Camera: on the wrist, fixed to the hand. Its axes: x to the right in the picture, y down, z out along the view.
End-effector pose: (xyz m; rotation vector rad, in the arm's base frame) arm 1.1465 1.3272 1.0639 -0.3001 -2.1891 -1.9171
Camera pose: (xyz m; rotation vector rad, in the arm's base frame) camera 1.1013 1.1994 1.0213 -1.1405 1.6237 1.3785
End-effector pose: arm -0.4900 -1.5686 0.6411 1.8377 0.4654 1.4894
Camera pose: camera -0.5852 -1.4652 0.6205 0.9158 1.4494 0.4151
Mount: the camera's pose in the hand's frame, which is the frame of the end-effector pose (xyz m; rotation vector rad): 0.0293 -0.0702 -0.1200 0.0527 0.0223 -1.4990
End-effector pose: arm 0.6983 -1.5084 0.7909 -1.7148 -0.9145 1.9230
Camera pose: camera 0.8023 -1.4147 0.8154 -0.5220 -1.4614 0.8403
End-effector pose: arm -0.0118 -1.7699 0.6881 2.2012 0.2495 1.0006
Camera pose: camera -0.0711 -1.6434 0.7138 1.3566 1.6024 0.1251
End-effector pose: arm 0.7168 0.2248 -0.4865 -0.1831 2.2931 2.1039
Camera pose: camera 0.7023 0.0977 -0.5483 -1.3536 1.2649 1.1490
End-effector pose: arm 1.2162 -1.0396 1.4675 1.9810 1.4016 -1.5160
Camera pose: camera 1.2287 -0.9059 1.5140 -0.4831 -2.1776 1.2991
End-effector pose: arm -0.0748 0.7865 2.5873 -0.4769 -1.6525 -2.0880
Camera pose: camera -0.1371 0.6798 2.5171 -0.7612 1.4787 1.7821
